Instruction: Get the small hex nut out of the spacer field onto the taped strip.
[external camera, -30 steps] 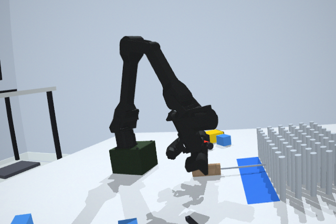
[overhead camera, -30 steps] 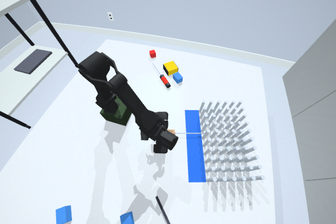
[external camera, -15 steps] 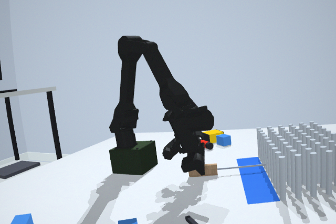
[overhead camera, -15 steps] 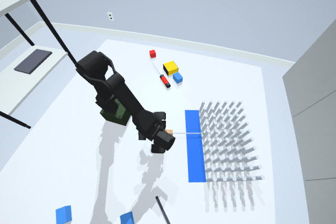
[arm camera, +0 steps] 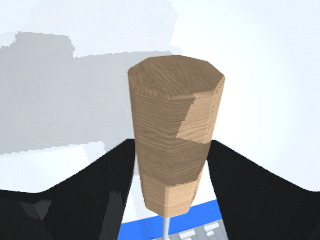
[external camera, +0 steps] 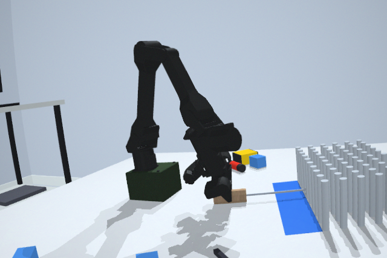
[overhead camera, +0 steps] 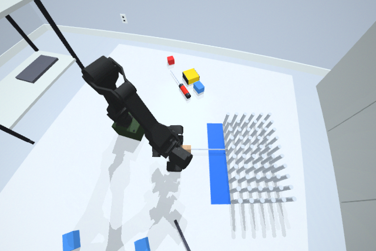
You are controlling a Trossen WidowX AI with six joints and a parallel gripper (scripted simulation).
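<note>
Now: gripper tip 100 mm short of the wooden-handled tool and 20 mm to the right of it. The rest, counted from my gripper tip: hex nut 210 mm ahead, 40 mm to the left, 10 mm below; blue taped strip 170 mm ahead, 20 mm below, 10 mm to the right; yellow block 460 mm to the left, 50 mm behind.
</note>
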